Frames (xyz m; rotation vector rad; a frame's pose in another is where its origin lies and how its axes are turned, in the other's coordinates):
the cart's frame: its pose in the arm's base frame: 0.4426 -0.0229 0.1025 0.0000 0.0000 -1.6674
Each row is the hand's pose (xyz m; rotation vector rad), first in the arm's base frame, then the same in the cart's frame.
Working: the arm's base frame: its pose in the cart's frame: 0.0199 -0.4427 -0.1025 0.0000 0.0000 1.6674

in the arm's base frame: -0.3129 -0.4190 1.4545 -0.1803 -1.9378 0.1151
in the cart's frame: 0.4671 -0.7138 1.3520 1.4506 -1.5857 1.1667
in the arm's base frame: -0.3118 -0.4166 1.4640 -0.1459 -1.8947 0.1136
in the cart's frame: 0.4646 -0.7129 1.3615 1.4433 -1.5282 1.1951
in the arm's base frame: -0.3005 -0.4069 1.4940 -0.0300 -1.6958 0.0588
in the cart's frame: 0.4539 -0.7026 1.3915 1.3659 -1.2847 1.2677
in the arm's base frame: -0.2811 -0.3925 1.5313 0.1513 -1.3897 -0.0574
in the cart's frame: 0.4377 -0.6847 1.4288 1.2401 -0.9016 1.3079
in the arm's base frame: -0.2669 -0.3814 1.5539 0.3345 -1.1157 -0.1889
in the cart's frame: 0.4253 -0.6716 1.4514 1.1373 -0.5435 1.2747
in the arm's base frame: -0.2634 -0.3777 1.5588 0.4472 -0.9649 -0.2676
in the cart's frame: 0.4212 -0.6685 1.4563 1.0883 -0.3404 1.2325
